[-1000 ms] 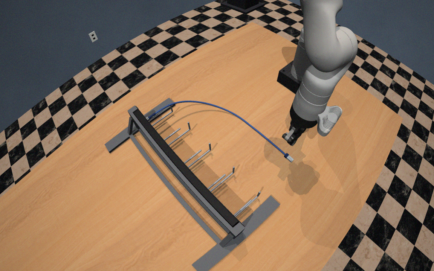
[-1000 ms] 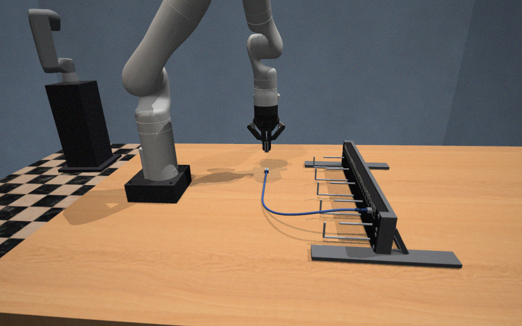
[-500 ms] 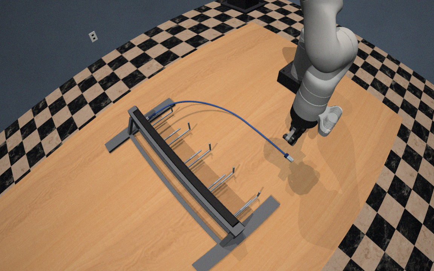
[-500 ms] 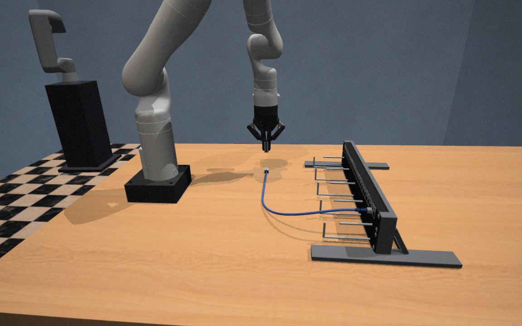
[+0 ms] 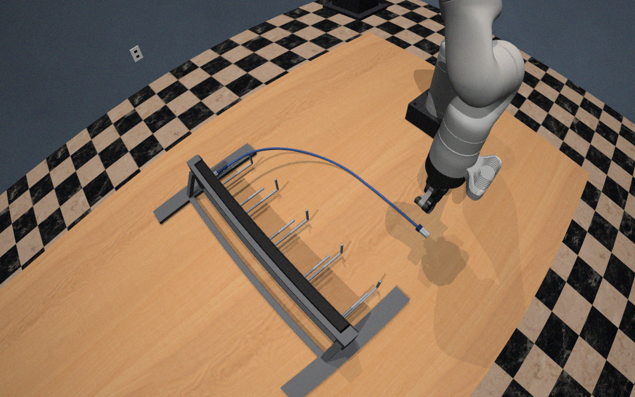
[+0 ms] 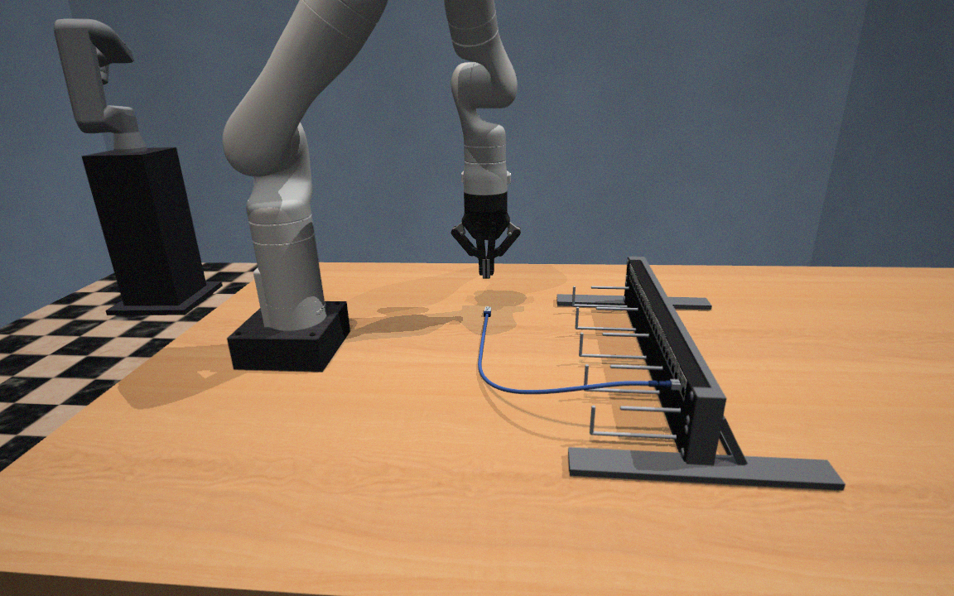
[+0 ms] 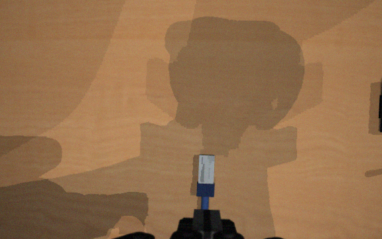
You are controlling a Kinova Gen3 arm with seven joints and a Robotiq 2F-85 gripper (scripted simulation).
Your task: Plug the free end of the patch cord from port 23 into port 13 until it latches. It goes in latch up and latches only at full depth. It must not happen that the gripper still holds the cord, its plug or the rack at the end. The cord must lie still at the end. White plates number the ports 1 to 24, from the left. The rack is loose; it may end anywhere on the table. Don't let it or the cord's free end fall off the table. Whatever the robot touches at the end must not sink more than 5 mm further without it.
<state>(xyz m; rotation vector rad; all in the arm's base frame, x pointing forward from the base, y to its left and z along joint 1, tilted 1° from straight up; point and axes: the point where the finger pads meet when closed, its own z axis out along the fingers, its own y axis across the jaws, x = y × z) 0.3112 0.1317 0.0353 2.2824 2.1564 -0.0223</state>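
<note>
My gripper is now 90 mm above the plug and 20 mm to the right of it.
</note>
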